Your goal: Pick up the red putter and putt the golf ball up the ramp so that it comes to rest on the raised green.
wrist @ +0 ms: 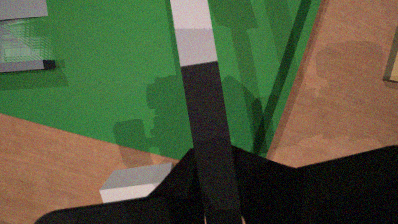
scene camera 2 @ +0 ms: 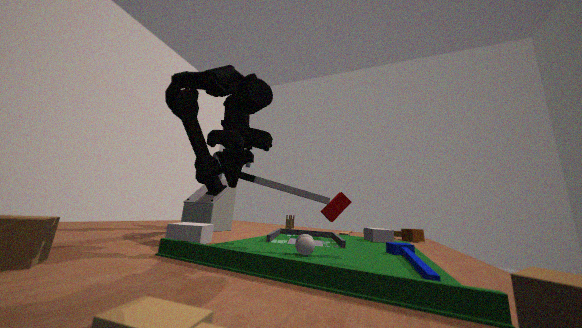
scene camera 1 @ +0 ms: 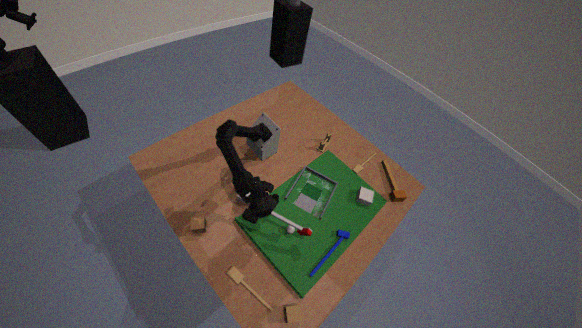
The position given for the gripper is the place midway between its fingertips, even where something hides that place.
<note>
In view: the gripper (scene camera 2: 232, 187), a blue putter (scene camera 2: 408, 250) and a green mat (scene camera 1: 297, 255).
The gripper is seen too in the wrist view (wrist: 208, 153). The green mat is seen too in the wrist view (wrist: 118, 78). The wrist view does not show the blue putter: it is out of frame.
</note>
